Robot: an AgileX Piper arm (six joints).
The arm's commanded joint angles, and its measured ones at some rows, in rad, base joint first. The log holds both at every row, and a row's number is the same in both.
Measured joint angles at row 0:
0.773 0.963 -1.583 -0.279 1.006 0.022
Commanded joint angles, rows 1 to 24:
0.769 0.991 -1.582 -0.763 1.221 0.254
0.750 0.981 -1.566 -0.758 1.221 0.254
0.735 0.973 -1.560 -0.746 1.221 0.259
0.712 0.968 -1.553 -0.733 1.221 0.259
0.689 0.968 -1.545 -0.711 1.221 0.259
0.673 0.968 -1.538 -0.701 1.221 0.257
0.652 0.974 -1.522 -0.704 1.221 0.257
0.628 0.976 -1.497 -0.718 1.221 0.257
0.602 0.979 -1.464 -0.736 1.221 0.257
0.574 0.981 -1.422 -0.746 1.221 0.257
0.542 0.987 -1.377 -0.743 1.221 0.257
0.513 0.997 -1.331 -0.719 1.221 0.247
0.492 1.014 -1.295 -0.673 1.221 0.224
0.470 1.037 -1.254 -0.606 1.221 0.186
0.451 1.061 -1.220 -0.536 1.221 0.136
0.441 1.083 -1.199 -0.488 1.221 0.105
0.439 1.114 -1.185 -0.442 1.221 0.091
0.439 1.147 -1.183 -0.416 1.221 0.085
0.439 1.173 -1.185 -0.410 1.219 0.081
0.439 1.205 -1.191 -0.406 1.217 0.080
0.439 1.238 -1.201 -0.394 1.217 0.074
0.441 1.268 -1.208 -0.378 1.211 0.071
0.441 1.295 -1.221 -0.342 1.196 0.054
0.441 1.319 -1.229 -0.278 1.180 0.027
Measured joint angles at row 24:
0.446 1.239 -1.197 -0.394 1.229 0.085
